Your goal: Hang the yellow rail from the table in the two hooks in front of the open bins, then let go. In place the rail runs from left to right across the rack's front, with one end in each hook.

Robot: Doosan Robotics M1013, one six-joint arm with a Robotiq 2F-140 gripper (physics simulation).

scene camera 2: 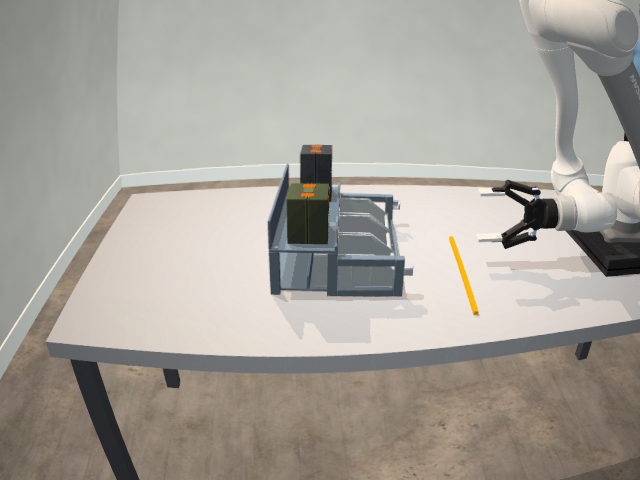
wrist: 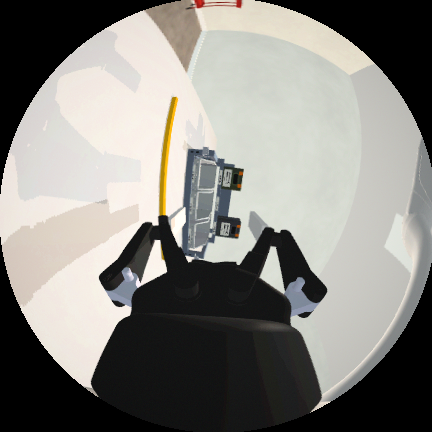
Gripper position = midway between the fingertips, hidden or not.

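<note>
Yellow rail (wrist: 162, 185). Green case (scene camera 2: 307, 203). My gripper (scene camera 2: 478, 215), also in the wrist view (wrist: 216, 216).
</note>
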